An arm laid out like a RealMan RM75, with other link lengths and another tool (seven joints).
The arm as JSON. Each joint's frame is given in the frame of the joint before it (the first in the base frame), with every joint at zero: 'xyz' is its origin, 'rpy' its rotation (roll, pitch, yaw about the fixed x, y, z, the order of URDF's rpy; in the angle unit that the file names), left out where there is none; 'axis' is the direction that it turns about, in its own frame. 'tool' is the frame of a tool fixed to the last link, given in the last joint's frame.
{
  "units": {
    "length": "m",
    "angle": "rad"
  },
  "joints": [
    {
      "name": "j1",
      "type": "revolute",
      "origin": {
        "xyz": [
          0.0,
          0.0,
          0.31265
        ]
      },
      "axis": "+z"
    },
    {
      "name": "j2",
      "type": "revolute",
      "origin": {
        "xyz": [
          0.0,
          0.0,
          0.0
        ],
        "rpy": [
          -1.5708,
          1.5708,
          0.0
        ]
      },
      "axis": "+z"
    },
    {
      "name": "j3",
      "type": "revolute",
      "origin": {
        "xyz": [
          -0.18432,
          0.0,
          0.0
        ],
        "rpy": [
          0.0,
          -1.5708,
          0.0
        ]
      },
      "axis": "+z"
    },
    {
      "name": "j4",
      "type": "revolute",
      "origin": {
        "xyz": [
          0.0,
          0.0,
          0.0
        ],
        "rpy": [
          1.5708,
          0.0,
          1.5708
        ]
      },
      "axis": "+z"
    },
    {
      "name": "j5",
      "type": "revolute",
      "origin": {
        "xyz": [
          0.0,
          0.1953,
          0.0
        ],
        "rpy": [
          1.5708,
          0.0,
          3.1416
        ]
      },
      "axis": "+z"
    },
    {
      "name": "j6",
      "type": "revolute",
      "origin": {
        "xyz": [
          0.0,
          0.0,
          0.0
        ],
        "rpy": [
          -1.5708,
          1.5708,
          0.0
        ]
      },
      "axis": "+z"
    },
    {
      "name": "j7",
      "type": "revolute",
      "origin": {
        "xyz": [
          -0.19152,
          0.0,
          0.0
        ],
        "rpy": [
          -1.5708,
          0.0,
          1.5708
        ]
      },
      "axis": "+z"
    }
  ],
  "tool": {
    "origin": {
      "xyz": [
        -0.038,
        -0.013,
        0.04
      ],
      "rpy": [
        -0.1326,
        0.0,
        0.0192
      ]
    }
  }
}
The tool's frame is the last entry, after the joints.
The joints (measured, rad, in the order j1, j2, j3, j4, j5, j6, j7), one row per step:
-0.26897, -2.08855, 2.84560, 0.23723, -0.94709, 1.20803, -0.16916
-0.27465, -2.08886, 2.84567, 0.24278, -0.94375, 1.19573, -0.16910
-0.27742, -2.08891, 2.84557, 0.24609, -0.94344, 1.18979, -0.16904
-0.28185, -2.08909, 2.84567, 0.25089, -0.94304, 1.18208, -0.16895
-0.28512, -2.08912, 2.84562, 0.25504, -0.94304, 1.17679, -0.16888
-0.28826, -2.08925, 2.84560, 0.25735, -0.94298, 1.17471, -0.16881
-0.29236, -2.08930, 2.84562, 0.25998, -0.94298, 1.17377, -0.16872
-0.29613, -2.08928, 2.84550, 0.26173, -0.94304, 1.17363, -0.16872
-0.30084, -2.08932, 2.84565, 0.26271, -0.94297, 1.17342, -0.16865
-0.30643, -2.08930, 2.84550, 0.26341, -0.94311, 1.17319, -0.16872
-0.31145, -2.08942, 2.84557, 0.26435, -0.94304, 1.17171, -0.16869
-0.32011, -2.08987, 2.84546, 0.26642, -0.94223, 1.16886, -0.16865
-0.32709, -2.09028, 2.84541, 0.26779, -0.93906, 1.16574, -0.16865
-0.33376, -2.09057, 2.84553, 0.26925, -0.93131, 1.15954, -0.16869
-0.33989, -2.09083, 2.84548, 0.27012, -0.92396, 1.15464, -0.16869
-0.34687, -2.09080, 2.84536, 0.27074, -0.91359, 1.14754, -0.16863
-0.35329, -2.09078, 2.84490, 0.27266, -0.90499, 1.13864, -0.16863
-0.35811, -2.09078, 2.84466, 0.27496, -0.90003, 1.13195, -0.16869
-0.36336, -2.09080, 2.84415, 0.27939, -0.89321, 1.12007, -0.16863
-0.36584, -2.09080, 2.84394, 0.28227, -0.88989, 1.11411, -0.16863
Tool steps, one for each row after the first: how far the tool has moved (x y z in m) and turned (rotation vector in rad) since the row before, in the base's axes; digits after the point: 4 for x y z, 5 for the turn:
0.0014, 0.0009, -0.0028, -0.00939, 0.00130, -0.00071
0.0007, 0.0006, -0.0012, -0.00358, -0.00020, 0.00039
0.0013, 0.0009, -0.0016, -0.00494, -0.00076, -0.00060
0.0012, 0.0007, -0.0011, -0.00320, -0.00133, -0.00063
0.0012, 0.0006, -0.0005, -0.00142, -0.00123, -0.00234
0.0018, 0.0007, -0.0003, -0.00085, -0.00201, -0.00416
0.0016, 0.0007, -0.0001, -0.00017, -0.00163, -0.00402
0.0017, 0.0008, -0.0002, -0.00041, -0.00075, -0.00497
0.0018, 0.0011, 0.0000, -0.00002, -0.00067, -0.00541
0.0016, 0.0009, -0.0003, -0.00103, -0.00019, -0.00433
0.0029, 0.0015, -0.0008, -0.00234, -0.00069, -0.00774
0.0024, 0.0009, -0.0012, -0.00394, 0.00087, -0.00736
0.0023, 0.0003, -0.0023, -0.00854, 0.00398, -0.00823
0.0021, 0.0002, -0.0020, -0.00732, 0.00382, -0.00811
0.0021, 0.0000, -0.0027, -0.01004, 0.00660, -0.00951
0.0017, 0.0002, -0.0027, -0.00966, 0.00578, -0.00665
0.0014, 0.0003, -0.0018, -0.00653, 0.00309, -0.00420
0.0014, 0.0002, -0.0030, -0.01023, 0.00474, -0.00293
0.0008, 0.0000, -0.0015, -0.00522, 0.00177, -0.00145

